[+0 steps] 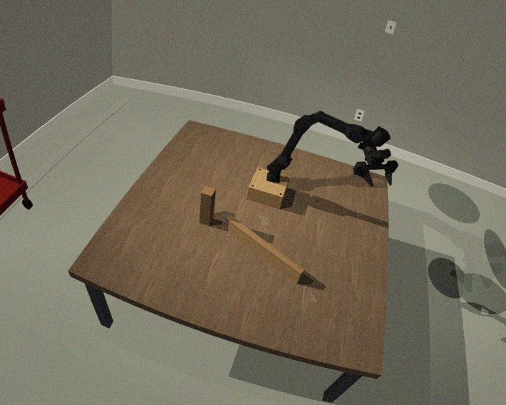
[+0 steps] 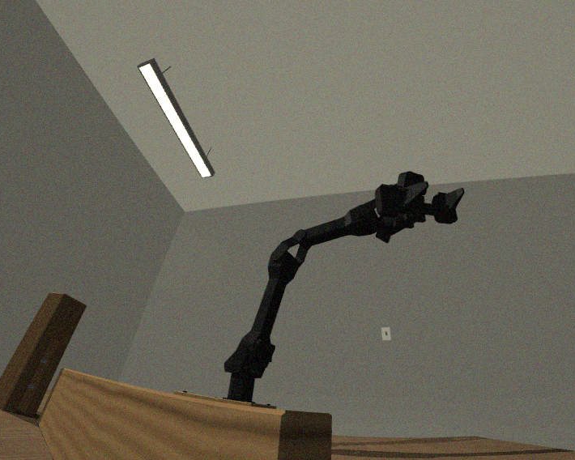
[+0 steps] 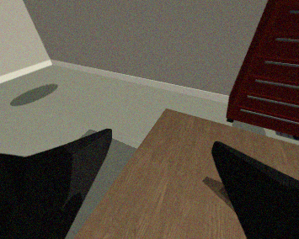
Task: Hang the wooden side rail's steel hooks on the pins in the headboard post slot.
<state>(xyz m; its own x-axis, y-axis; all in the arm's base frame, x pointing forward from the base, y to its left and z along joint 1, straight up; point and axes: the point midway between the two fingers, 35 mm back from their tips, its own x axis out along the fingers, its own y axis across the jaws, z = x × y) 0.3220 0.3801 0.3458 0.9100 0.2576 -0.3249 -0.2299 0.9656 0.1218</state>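
Now: gripper tip 6 cm past the headboard post, 66 cm to the left of it and 32 cm above it.
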